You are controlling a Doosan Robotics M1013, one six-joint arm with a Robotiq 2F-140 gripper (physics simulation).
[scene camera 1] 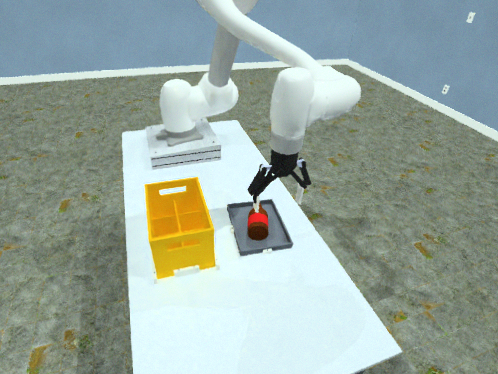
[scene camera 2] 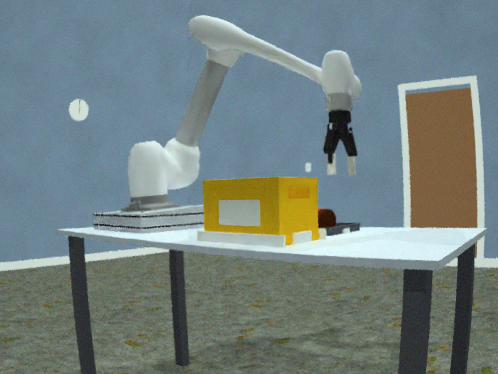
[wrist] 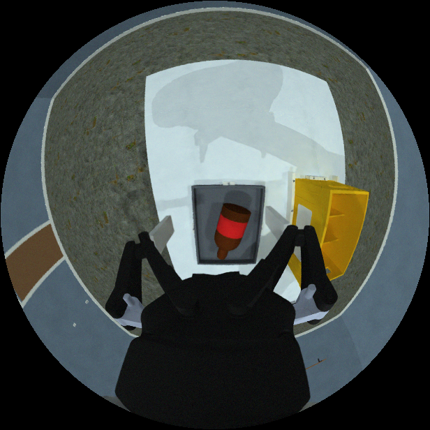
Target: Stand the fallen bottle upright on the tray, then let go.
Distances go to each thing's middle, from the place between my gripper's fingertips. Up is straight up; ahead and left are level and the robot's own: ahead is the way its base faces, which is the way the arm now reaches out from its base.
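Labels:
My hand, if you measure from the brown bottle (wrist: pixel 232 221), is 15 cm above it, and it's also 10 cm past the bottle and 1 cm to the left of it.

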